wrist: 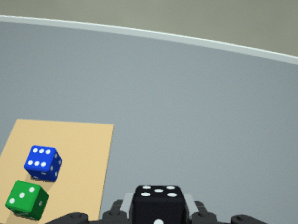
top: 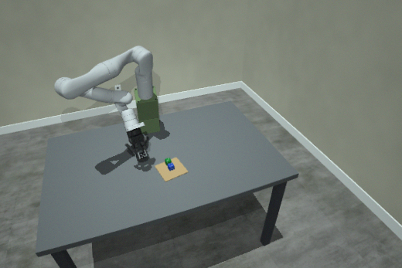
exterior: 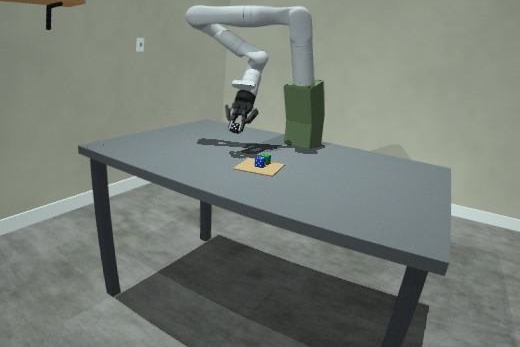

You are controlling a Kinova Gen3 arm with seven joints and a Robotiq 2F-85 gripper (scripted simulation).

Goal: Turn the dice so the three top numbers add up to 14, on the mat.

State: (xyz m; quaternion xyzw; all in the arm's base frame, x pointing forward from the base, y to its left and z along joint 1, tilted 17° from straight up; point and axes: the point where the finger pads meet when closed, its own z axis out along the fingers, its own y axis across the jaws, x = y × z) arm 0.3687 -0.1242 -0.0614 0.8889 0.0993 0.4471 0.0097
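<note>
The green die is 140 mm to the left of my hand, 90 mm below it and 10 mm ahead of it. From my hand the other things lie so: tan mat: 140 mm to the left, 110 mm below, 60 mm ahead; black die: right at my hand; blue die: 140 mm to the left, 90 mm below, 50 mm ahead.
</note>
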